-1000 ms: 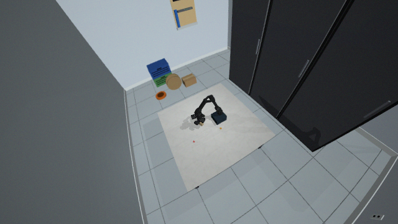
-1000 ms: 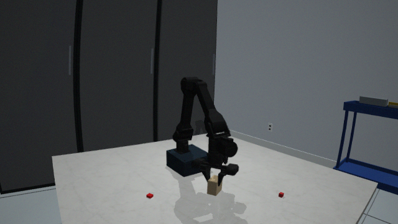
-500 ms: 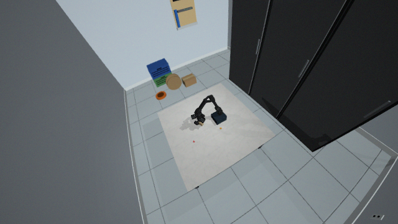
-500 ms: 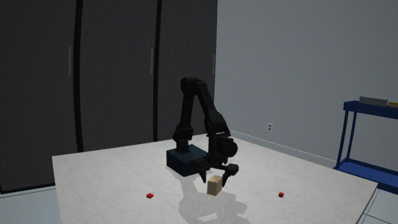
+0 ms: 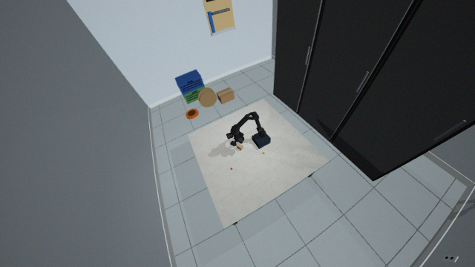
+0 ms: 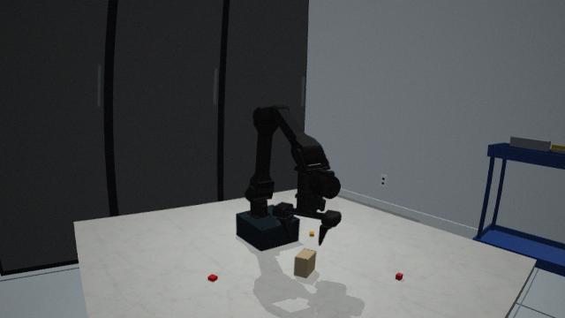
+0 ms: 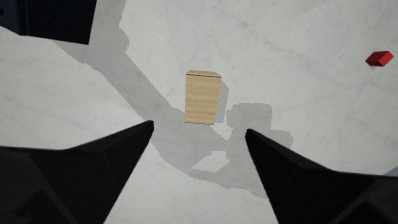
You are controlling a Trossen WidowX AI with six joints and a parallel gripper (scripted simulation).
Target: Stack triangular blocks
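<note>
My gripper tip is 60 mm above the triangular block. The rest, counted from my gripper tip: small orange piece (190 mm behind, 240 mm to the left, 100 mm below).
</note>
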